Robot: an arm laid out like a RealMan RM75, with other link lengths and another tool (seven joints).
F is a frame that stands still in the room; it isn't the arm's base.
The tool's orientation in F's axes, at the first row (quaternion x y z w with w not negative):
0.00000, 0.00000, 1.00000, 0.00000
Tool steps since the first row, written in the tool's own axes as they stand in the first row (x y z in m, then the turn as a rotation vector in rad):
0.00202, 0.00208, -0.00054, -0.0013, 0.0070, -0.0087
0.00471, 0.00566, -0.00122, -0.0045, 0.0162, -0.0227
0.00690, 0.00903, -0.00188, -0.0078, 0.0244, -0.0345
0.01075, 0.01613, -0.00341, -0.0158, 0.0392, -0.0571
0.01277, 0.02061, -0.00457, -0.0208, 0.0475, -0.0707
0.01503, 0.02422, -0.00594, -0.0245, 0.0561, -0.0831
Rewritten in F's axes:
-0.00202, -0.00208, -0.00054, 0.0013, -0.0070, -0.0087
-0.00471, -0.00566, -0.00122, 0.0045, -0.0162, -0.0227
-0.00690, -0.00903, -0.00188, 0.0078, -0.0244, -0.0345
-0.01075, -0.01613, -0.00341, 0.0158, -0.0392, -0.0571
-0.01277, -0.02061, -0.00457, 0.0208, -0.0475, -0.0707
-0.01503, -0.02422, -0.00594, 0.0245, -0.0561, -0.0831

